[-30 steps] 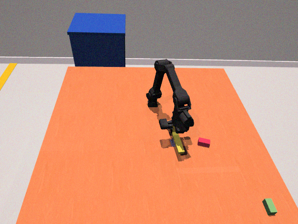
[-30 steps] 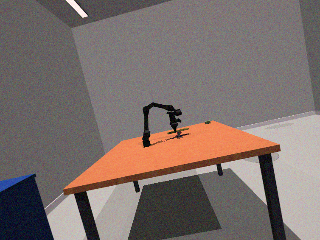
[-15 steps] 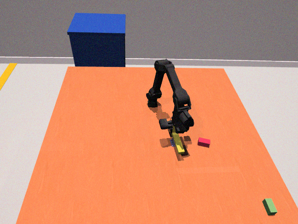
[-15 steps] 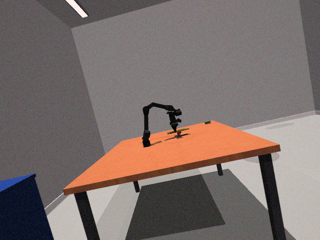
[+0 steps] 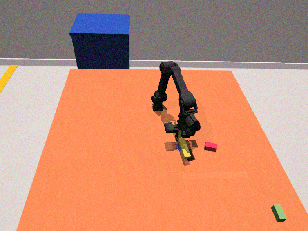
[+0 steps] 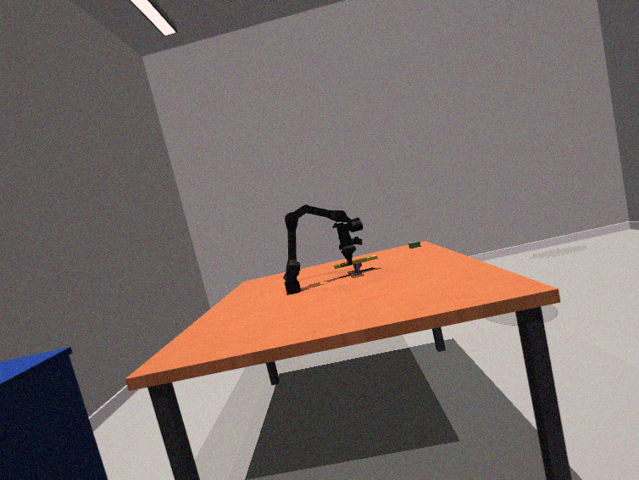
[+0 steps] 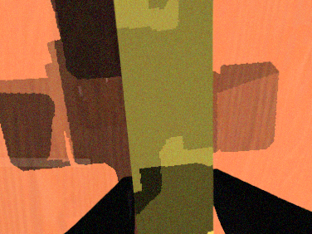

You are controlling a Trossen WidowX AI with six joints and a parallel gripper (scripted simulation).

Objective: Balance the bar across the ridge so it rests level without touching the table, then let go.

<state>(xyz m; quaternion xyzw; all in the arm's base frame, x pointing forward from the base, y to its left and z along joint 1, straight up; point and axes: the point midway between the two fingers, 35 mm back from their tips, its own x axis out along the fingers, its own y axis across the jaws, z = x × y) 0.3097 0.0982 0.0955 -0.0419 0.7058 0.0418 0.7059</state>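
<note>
Right now my gripper tip is 30 mm short of the yellow bar. From my gripper tip the other things lie so: red block (40 mm ahead, 170 mm to the left, 40 mm below); then green block (430 mm ahead, 400 mm to the left, 40 mm below).
</note>
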